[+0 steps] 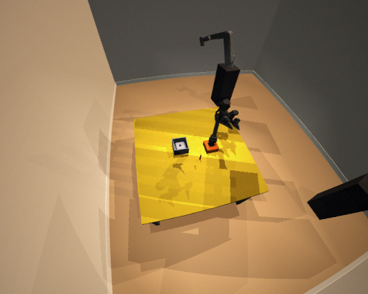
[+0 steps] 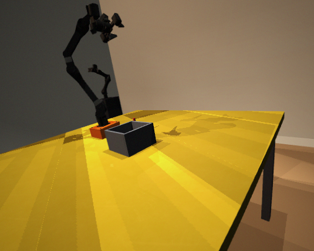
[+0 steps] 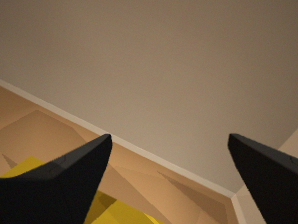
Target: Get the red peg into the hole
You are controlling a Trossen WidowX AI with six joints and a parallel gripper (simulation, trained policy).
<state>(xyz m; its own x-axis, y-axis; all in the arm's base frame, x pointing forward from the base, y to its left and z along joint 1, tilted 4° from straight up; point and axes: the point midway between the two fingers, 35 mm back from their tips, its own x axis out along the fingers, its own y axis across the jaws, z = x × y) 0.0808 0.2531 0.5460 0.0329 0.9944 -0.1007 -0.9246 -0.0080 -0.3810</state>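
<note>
My gripper tip is 58 cm above the red peg, 16 cm to the left of it and 12 cm short of it. From my gripper tip the other things lie so: box 60 cm below, 37 cm to the right, 27 cm ahead; plate 58 cm below, 37 cm to the right, 27 cm ahead.
</note>
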